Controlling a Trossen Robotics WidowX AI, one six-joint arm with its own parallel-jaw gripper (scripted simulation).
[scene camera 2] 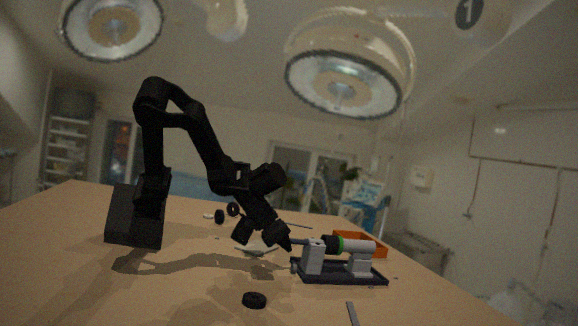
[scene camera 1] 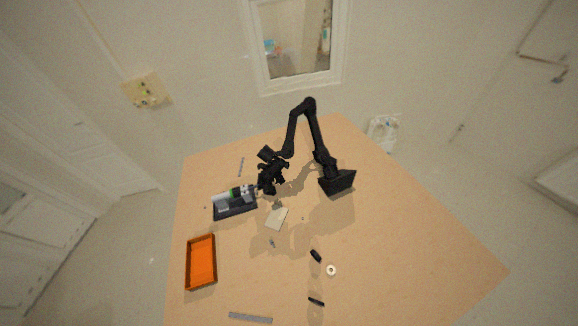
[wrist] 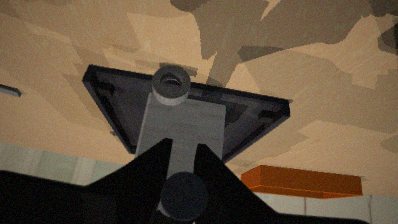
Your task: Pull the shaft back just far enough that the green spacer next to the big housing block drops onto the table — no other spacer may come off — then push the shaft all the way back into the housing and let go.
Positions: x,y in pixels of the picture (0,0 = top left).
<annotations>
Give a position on a housing block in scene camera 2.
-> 312,268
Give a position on a housing block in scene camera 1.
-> At 224,206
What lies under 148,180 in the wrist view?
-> The gripper.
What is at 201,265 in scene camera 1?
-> An orange tray.
</annotations>
